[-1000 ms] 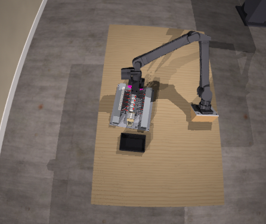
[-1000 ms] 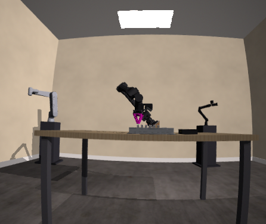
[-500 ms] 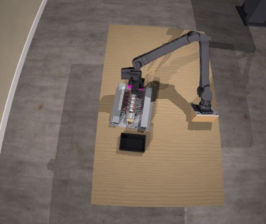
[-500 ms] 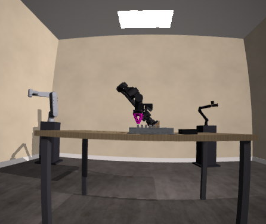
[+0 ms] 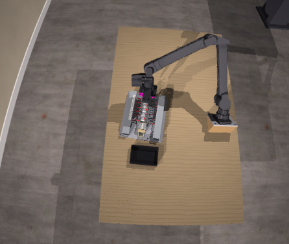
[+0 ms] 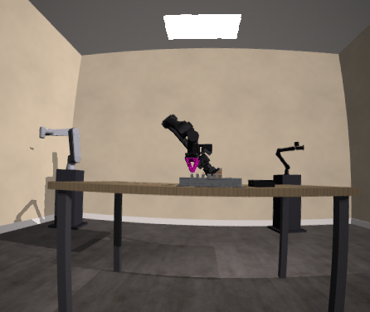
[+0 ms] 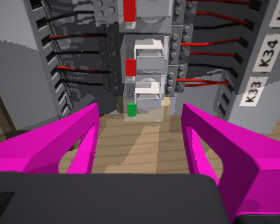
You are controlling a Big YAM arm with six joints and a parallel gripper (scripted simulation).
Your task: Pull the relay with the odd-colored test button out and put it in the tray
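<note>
Now: the relay 3 cm below my hand. Also, from my hand: black tray (6 cm ahead, 36 cm to the left, 6 cm below).
</note>
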